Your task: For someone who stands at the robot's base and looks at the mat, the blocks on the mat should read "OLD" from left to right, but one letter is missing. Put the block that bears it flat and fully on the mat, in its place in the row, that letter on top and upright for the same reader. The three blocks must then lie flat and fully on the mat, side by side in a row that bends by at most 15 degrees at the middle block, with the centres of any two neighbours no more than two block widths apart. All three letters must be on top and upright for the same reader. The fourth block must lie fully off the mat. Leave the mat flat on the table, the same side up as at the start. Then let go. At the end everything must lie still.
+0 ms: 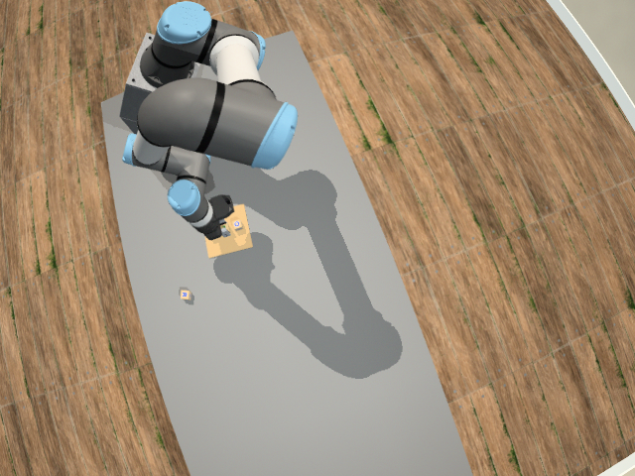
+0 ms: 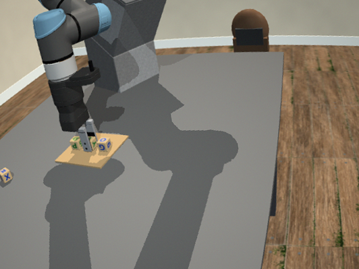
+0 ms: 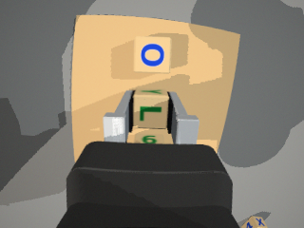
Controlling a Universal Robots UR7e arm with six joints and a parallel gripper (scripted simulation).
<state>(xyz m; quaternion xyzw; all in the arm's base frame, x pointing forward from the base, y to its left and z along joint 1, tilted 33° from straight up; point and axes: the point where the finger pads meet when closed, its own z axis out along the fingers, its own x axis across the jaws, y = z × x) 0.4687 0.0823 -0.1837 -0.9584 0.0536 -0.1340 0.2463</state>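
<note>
My hand is 20 mm above the tan mat. Round my hand: O block (40 mm to the left, 10 mm below).
</note>
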